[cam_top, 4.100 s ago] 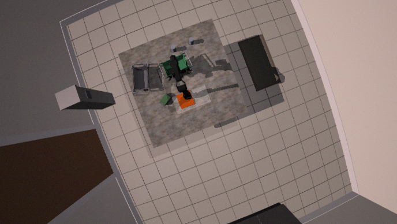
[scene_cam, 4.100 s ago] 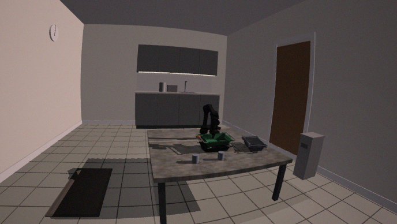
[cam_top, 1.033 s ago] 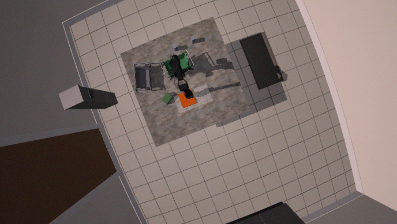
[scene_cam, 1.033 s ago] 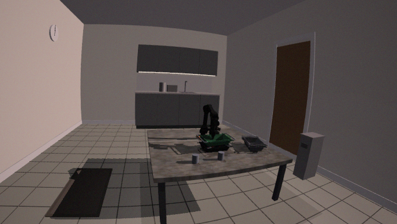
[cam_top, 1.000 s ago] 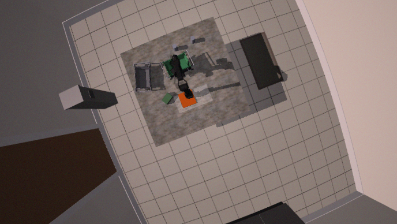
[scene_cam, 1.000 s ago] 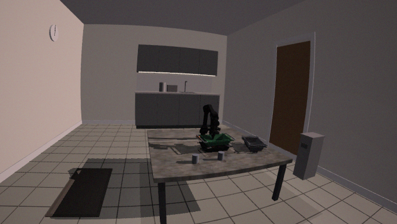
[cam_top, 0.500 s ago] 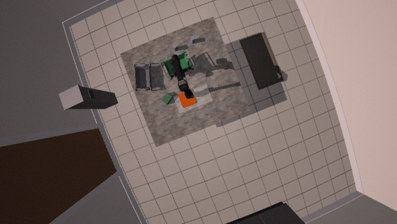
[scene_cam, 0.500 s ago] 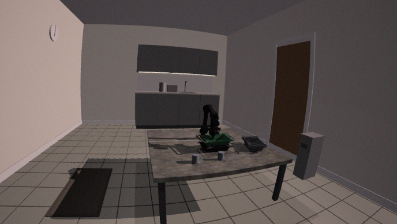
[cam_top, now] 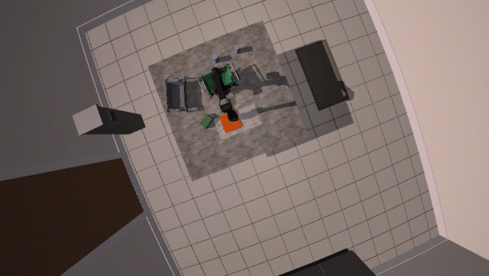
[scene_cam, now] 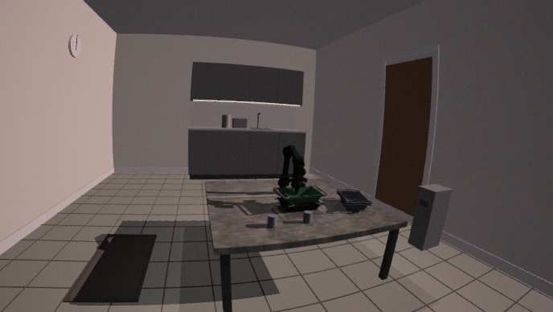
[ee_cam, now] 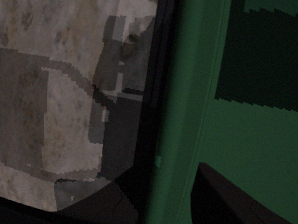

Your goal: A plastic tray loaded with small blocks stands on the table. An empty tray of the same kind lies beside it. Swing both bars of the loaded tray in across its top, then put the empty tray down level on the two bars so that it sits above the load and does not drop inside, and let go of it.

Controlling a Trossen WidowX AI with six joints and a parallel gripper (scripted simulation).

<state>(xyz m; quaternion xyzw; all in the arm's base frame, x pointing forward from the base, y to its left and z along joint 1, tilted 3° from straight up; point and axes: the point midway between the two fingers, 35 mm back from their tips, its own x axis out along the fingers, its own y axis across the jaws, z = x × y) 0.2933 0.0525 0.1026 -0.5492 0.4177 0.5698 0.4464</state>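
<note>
The green tray is 80 mm ahead of my gripper tip, 20 mm to the left of it and 30 mm above it. From my gripper tip the other things lie so: green block 280 mm behind, 220 mm to the left, 70 mm below.
</note>
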